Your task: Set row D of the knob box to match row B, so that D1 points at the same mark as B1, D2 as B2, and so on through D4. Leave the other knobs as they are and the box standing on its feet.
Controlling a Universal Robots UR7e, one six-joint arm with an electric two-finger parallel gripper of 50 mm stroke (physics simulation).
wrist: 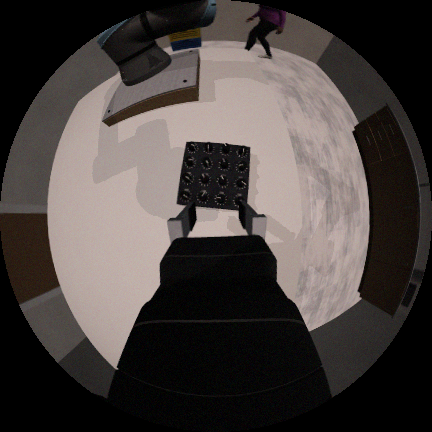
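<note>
The black knob box lies face up on the pale table, slightly turned, with four rows of round knobs ringed by pale marks. The row letters and the exact pointer directions are too small to read. My gripper is open and empty. Its fingers stand wide apart just past the box's near edge in the view, the left fingertip by the near left corner and the right fingertip by the near right corner, where it partly covers the corner knob. The fingers appear above the box; their height is hard to tell.
The robot's arm base stands on a grey-topped mounting plate at the upper left. A blue and yellow object is behind it. A person shows at the top. A dark brown cabinet stands at the right, beyond the table's marbled strip.
</note>
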